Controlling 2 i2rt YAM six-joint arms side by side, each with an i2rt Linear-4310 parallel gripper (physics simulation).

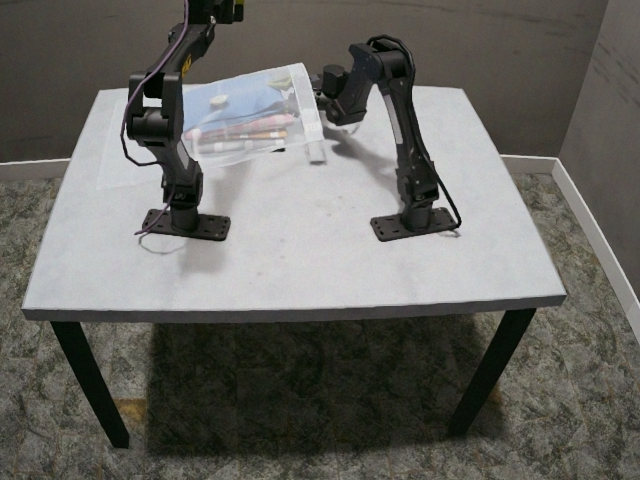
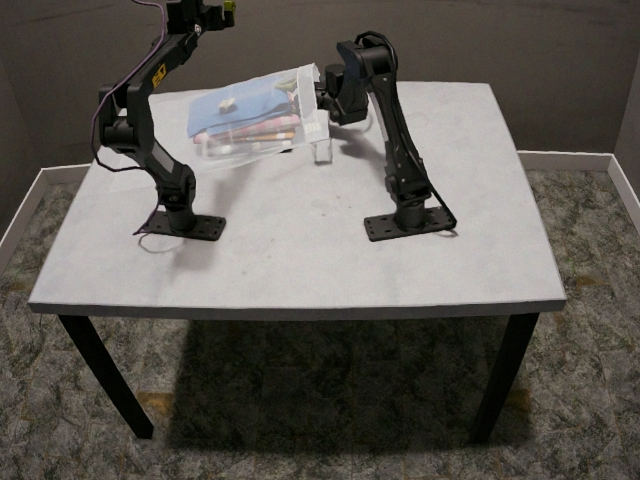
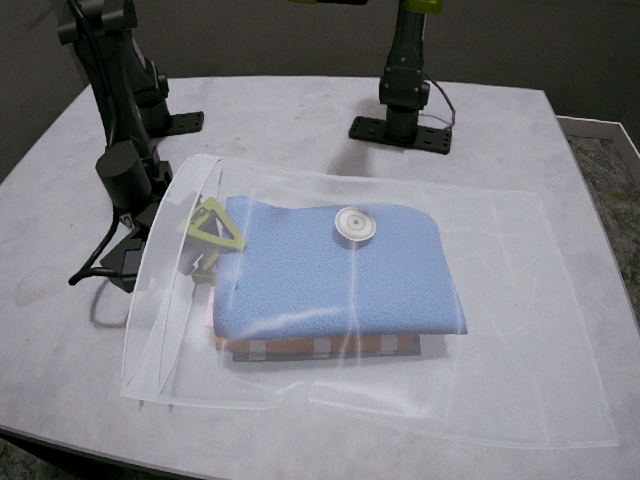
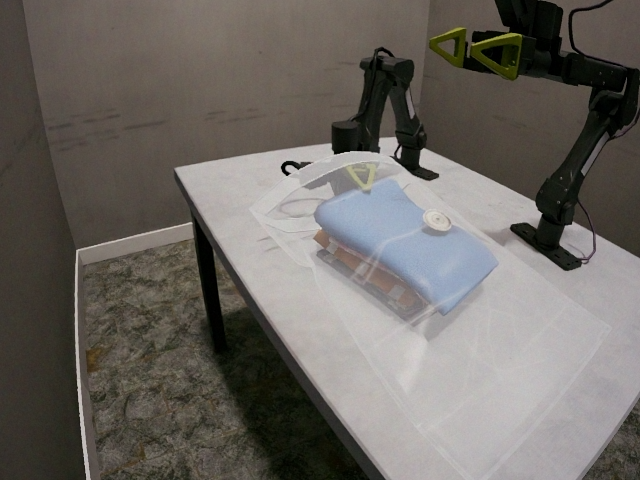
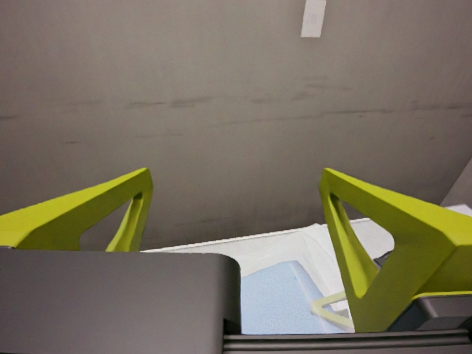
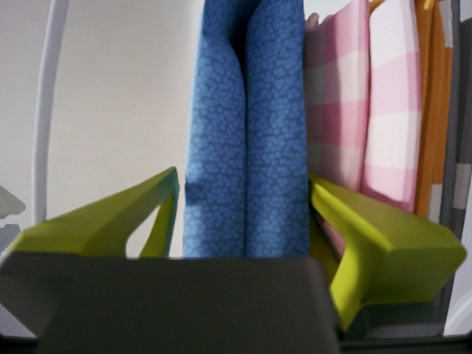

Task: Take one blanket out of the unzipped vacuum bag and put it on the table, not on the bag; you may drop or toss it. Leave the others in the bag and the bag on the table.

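The clear vacuum bag [image 1: 308,105] [image 3: 537,335] lies on the table with its mouth held up around my right gripper. Inside is a stack: a blue blanket [image 1: 237,100] [image 3: 310,268] [image 4: 392,232] [image 6: 275,125] on top, then a pink checked blanket [image 6: 340,100], an orange one [image 6: 435,125] and a dark grey one [image 6: 462,125]. My right gripper [image 6: 235,176] is inside the mouth, part open, with fingers on both sides of the blue blanket's folded edge; its lower finger is partly hidden. My left gripper [image 4: 451,47] [image 5: 236,177] is wide open and empty, high above the table.
A round white valve [image 3: 355,223] [image 4: 437,220] sits on the bag's upper film, above the blue blanket. The two arm bases [image 1: 186,224] [image 1: 416,224] stand on the table [image 1: 320,273]. The bag's flat end stretches away from the stack, on the side opposite its mouth.
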